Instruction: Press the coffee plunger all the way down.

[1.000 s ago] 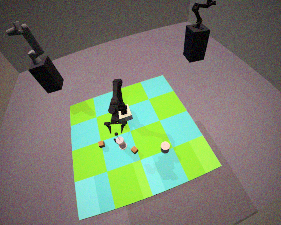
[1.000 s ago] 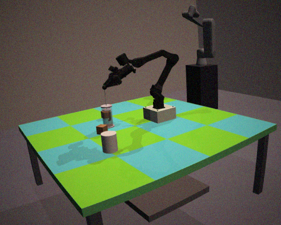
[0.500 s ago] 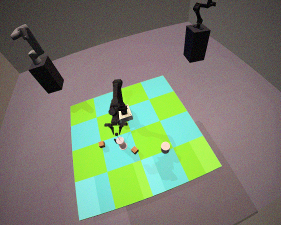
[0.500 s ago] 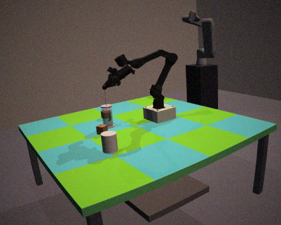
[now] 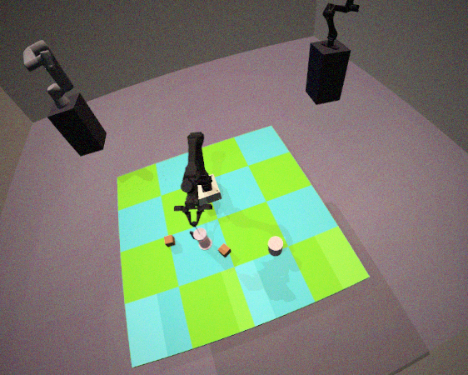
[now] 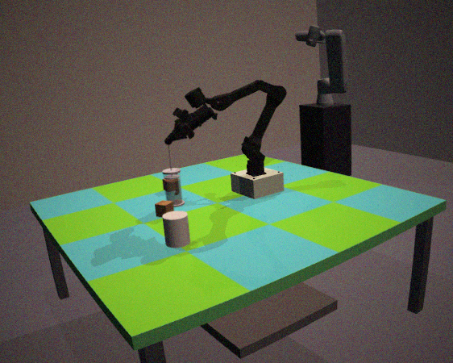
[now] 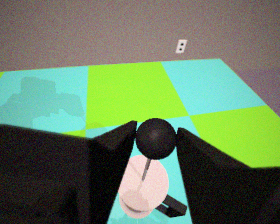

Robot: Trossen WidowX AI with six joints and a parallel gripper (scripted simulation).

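Now: the coffee press 20 mm behind my gripper tip, 10 mm to the right of it and 130 mm below it.
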